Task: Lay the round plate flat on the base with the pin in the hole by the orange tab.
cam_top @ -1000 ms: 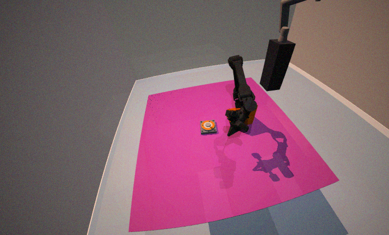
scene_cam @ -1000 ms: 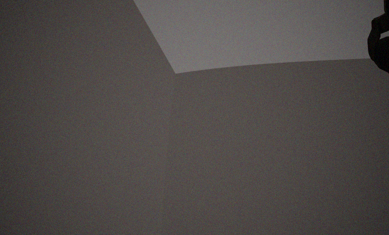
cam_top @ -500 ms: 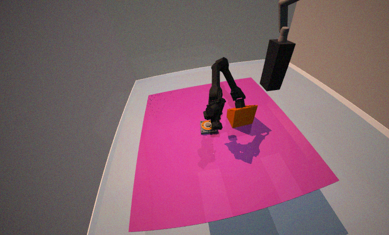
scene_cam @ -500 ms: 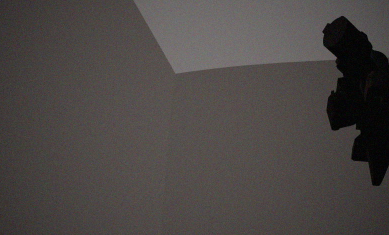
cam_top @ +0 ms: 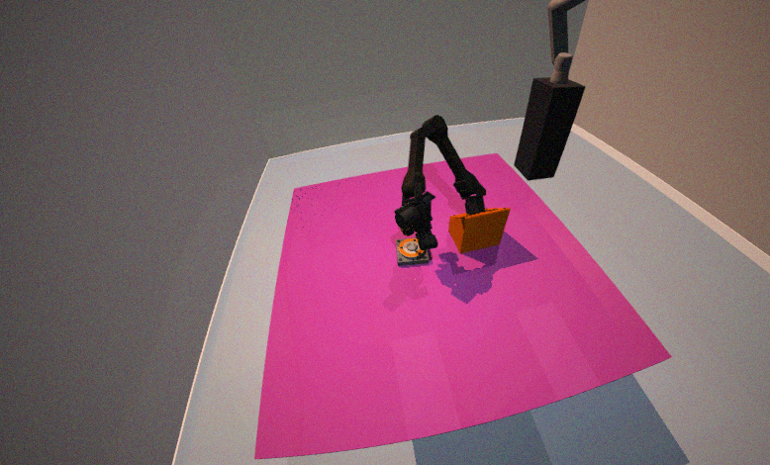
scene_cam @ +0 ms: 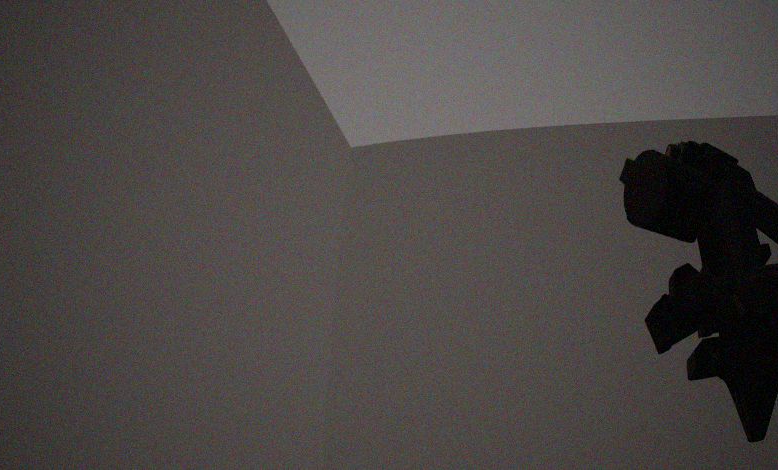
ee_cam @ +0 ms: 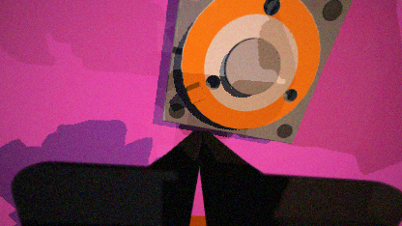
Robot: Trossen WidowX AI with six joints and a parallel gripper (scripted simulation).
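The round plate is 50 mm below my gripper tip, 30 mm ahead of it and 20 mm to the right of it.
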